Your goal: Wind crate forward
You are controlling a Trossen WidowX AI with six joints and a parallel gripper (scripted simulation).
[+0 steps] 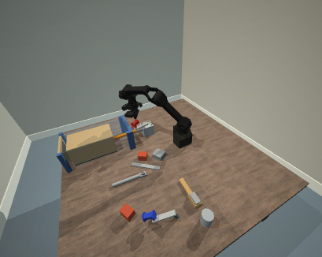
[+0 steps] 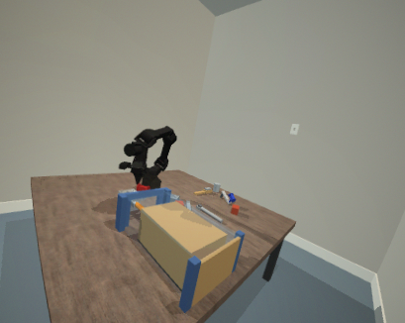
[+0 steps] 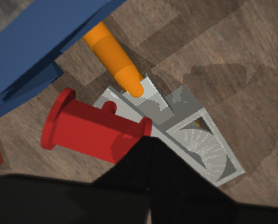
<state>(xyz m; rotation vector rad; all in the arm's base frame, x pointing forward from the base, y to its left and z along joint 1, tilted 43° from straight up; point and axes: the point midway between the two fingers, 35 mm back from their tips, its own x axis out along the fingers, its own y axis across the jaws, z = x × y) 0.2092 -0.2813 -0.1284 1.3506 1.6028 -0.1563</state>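
Now: the red handle knob 3 cm below my gripper tip, 2 cm to the left of it and 2 cm ahead of it. The rest, counted from my gripper tip: blue frame 8 cm ahead, 6 cm below, 1 cm to the right; then red-gripped winch handle 6 cm below, 2 cm to the left, 2 cm behind; then grey winch 14 cm below, 10 cm behind, 1 cm to the left.
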